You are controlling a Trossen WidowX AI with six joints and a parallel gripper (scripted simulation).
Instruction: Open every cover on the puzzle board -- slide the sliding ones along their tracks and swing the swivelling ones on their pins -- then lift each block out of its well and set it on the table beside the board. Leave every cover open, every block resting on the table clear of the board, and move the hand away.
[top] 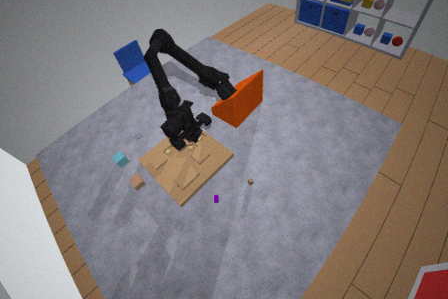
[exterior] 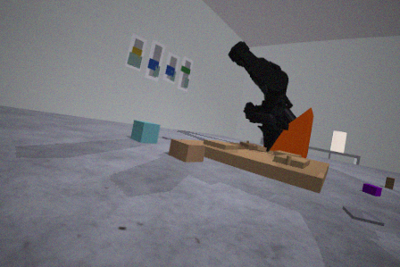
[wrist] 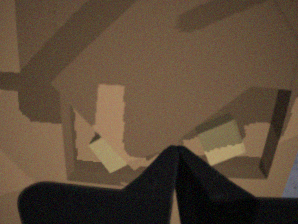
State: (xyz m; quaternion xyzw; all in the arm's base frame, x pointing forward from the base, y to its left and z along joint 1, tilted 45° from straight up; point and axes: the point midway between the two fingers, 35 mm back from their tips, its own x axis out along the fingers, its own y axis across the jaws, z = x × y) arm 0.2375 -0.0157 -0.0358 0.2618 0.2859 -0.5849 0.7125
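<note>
My gripper tip is now 80 mm short of the tan puzzle board and 30 mm to the right of it. Round my gripper tip: cyan block (300 mm ahead, 170 mm to the right); small brown block (40 mm behind, 290 mm to the left, 10 mm below); purple block (90 mm ahead, 250 mm to the left, 20 mm below).
</note>
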